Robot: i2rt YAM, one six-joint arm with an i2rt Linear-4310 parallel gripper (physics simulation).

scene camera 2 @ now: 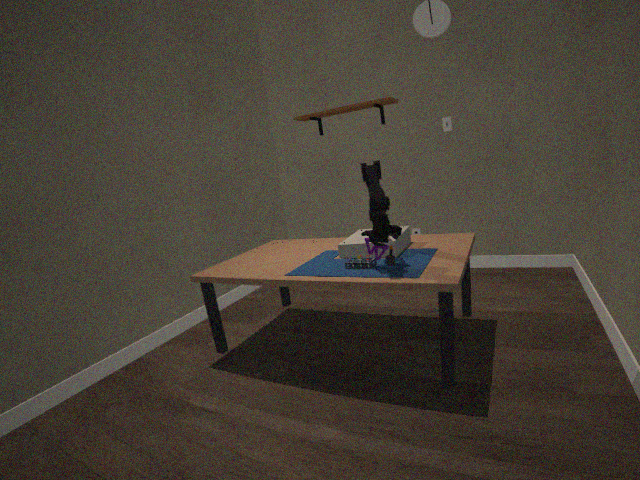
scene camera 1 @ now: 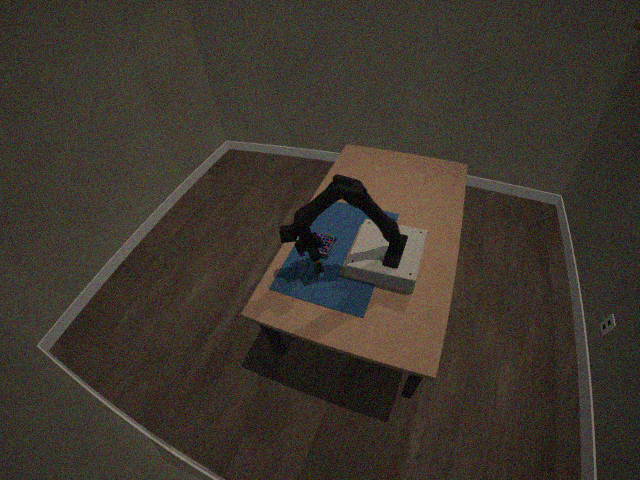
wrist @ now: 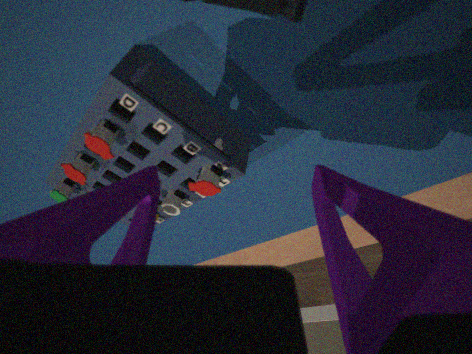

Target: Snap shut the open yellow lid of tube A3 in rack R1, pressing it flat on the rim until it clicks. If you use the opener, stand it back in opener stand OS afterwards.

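Frame: origin at the arm's base, x up, y right, z ahead, level; millimetres.
Seen in the pictures: gripper, between the fingertips: (scene camera 2: pixel 373 257) (wrist: pixel 235 176); arm's base, origin of its link: (scene camera 1: pixel 395 250).
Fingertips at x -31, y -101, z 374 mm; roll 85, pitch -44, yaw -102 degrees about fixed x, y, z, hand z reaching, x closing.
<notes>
Pixels of each thing's top centre, then the offset from my fingertips to it. "pt": a spot on its surface instead. Level surfaces: height alone.
- Rack R1, centre of its top: (wrist: pixel 111 214) (scene camera 2: pixel 359 254) (scene camera 1: pixel 323 239) dz -24, dx +6, dy +83 mm
- tiny yellow sliver, a spot on its surface: (wrist: pixel 157 218) pt dz +1, dx -3, dy +74 mm
- white ring, a spot on its surface: (wrist: pixel 170 209) pt dz +7, dx -12, dy +73 mm
- dark upright piece with an orange-yellow top, centre of its top: (scene camera 1: pixel 317 259) (scene camera 2: pixel 390 246) dz -60, dx +35, dy -62 mm
- green lid, centre of its top: (wrist: pixel 58 197) dz -51, dx -8, dy +128 mm
- blue mat, height of its surface: dx -50 mm
- wooden table, height of its surface: dx -53 mm
Rack R1 (wrist: pixel 175 97) (scene camera 2: pixel 360 264) (scene camera 1: pixel 327 248) is a dark block on the blue mat, with lettered rows and capped tubes. In the wrist view a tiny yellow sliver (wrist: pixel 158 218) shows beside the left fingertip; the rest of the yellow lid is hidden behind that finger. A white ring (wrist: pixel 170 209) lies beside it. My gripper (wrist: pixel 235 176) is open and empty, its purple fingers spread; the left one overlaps the rack's lower edge in view. A dark upright piece with an orange-yellow top (scene camera 2: pixel 390 256) (scene camera 1: pixel 317 265), apparently the opener in its stand, is beside the rack.
Red lids (wrist: pixel 99 146) (wrist: pixel 74 173) (wrist: pixel 204 188) and a green lid (wrist: pixel 58 195) sit on other tubes. The blue mat (scene camera 1: pixel 341 299) (scene camera 2: pixel 310 267) lies on the wooden table (scene camera 1: pixel 403 351) (scene camera 2: pixel 237 263). The white arm base box (scene camera 1: pixel 382 279) (scene camera 2: pixel 348 251) stands beside the rack area.
</notes>
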